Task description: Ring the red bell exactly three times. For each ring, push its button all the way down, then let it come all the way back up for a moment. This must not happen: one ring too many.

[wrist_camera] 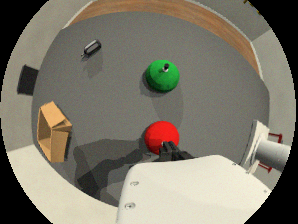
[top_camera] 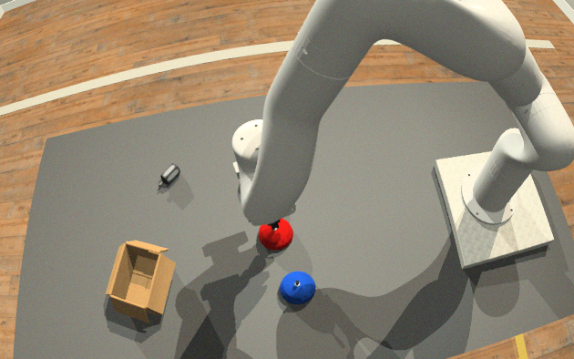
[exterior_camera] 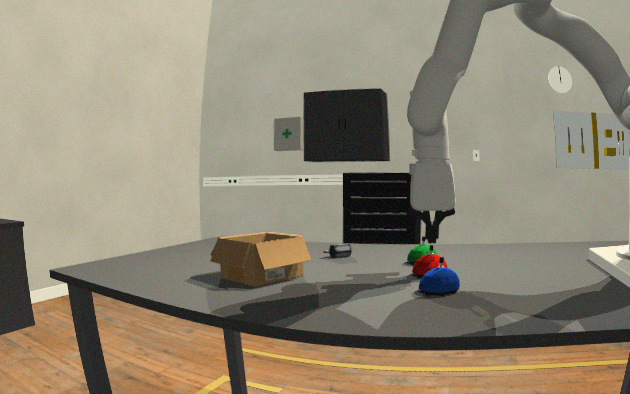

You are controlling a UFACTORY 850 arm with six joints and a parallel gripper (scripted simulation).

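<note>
Right now the red bell is 50 mm below my hand. Round my hand: green bell: 50 mm ahead, 140 mm to the right, 50 mm below; then cardboard box: 340 mm ahead, 150 mm to the left, 50 mm below; then blue bell: 50 mm behind, 140 mm to the left, 50 mm below.
</note>
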